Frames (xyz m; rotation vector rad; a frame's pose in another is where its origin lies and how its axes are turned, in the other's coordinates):
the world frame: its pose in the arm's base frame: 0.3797 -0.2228 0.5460 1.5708 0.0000 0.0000
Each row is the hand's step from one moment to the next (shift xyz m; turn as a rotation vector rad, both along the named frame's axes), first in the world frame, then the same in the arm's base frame.
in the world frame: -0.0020 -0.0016 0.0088 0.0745 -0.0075 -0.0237
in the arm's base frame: -0.0020 -0.0088 -0.0016 0.0745 0.0237 -0.0075
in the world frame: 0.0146 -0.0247 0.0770 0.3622 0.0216 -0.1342
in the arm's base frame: 0.0146 -0.0770 -0.0247 0.3622 0.1342 0.0216
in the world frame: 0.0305 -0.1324 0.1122 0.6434 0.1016 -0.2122
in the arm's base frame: 0.0305 -0.1122 -0.1324 0.6434 0.2122 0.1016
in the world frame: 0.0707 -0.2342 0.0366 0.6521 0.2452 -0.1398
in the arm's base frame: 0.0707 -0.0366 -0.2342 0.6521 0.1398 0.2452
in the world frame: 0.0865 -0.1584 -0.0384 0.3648 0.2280 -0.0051
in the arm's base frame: 0.0865 0.0384 -0.1584 0.3648 0.0051 0.2280
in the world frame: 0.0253 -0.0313 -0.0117 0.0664 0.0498 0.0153
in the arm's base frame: 0.0253 0.0117 -0.0313 0.0664 -0.0153 0.0498
